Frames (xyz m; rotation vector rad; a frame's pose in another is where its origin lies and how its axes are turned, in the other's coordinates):
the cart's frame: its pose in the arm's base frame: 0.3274 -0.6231 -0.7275 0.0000 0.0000 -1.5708
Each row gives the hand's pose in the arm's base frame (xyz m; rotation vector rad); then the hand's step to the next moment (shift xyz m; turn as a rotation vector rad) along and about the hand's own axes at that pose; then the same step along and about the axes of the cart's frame.
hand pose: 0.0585 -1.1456 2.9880 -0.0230 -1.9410 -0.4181
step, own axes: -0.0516 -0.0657 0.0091 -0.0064 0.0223 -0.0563
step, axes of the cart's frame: 0.0498 -0.0010 -0.0677 -0.0052 0.0574 0.0196
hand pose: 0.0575 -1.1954 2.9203 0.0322 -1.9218 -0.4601
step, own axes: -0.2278 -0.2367 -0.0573 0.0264 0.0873 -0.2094
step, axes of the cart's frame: 0.1822 0.0959 -0.2623 -0.0115 0.1945 0.1191
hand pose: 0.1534 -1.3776 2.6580 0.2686 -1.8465 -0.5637
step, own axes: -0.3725 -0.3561 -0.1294 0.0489 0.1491 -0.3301
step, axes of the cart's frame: 0.1713 0.2169 -0.4538 -0.0247 0.3052 0.1996
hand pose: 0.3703 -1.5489 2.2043 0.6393 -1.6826 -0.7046
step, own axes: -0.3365 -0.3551 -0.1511 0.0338 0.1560 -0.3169
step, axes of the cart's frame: 0.0109 0.2344 -0.4551 -0.0419 0.2951 0.1925
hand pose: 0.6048 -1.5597 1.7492 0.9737 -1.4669 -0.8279
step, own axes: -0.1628 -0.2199 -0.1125 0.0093 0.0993 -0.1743
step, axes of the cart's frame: -0.0612 0.1418 -0.2523 -0.0371 0.1609 0.1143
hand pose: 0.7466 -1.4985 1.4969 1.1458 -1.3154 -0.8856
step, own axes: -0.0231 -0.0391 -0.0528 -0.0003 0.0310 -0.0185
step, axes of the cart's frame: -0.0191 0.0547 -0.0386 -0.0102 0.0145 0.0315
